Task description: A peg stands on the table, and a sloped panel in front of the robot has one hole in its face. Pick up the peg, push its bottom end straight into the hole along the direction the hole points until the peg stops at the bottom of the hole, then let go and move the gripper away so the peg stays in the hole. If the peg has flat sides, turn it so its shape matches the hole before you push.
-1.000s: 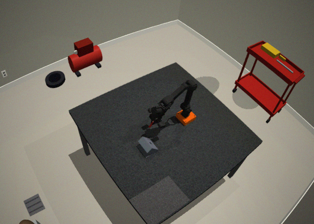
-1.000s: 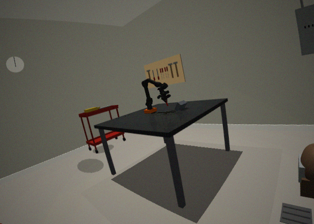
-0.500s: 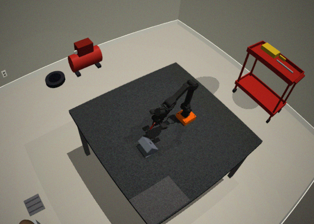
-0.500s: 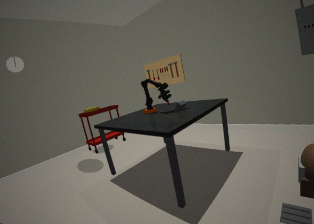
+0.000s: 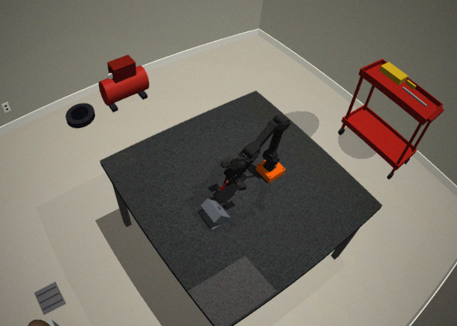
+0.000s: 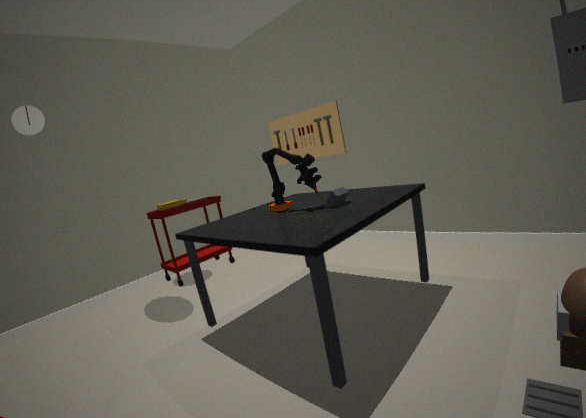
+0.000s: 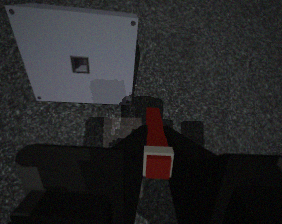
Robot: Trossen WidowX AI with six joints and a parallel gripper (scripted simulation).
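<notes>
Now: gripper tip 11 cm short of the grey sloped panel, 7 cm to the right of it and 8 cm above it. Also, from my gripper tip: red square peg (1 cm behind, 1 cm above).
</notes>
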